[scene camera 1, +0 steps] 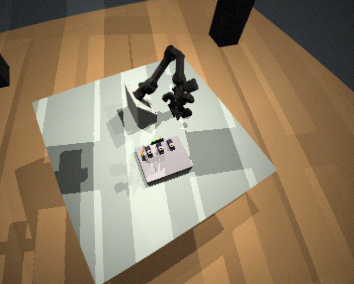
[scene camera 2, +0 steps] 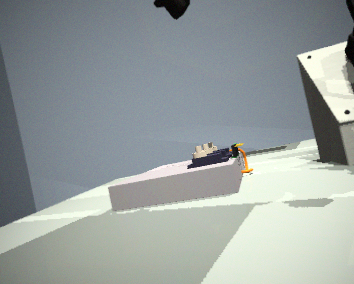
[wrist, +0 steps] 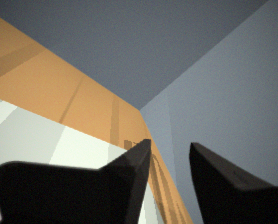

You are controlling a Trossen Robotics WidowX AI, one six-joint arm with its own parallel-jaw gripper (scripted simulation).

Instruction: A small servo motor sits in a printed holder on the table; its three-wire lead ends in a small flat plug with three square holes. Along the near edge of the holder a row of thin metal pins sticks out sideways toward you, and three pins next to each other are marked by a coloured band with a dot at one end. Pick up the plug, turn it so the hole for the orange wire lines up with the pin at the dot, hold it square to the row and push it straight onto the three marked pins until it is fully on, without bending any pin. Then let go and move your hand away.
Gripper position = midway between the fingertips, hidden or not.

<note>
In view: the gripper (wrist: 170,147) and a printed holder (scene camera 1: 160,166).
</note>
